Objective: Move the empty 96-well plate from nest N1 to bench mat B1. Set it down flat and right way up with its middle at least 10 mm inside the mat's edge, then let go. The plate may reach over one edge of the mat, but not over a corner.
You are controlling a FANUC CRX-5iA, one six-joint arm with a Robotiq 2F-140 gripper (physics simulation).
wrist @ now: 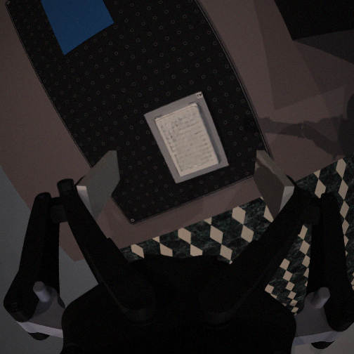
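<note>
The pale 96-well plate [187, 140] lies flat in a grey nest [172, 107], with the nest's rim showing around it. A small dark mark shows at the nest's upper right corner. My gripper [186, 164] is open wide and empty. Its two fingertips stand apart, one towards each side of the plate and nearer the view's bottom, touching neither plate nor nest. A flat blue mat [80, 22] shows in part at the upper left, cut off by the view's top edge. No label is readable on it.
The nest stands on a dark perforated board [100, 85] on a brown table top [30, 140]. A dark object [320, 20] is at the upper right. Shadows fall on the table at the right. A patterned floor [216, 235] shows beyond the table's edge, lower down.
</note>
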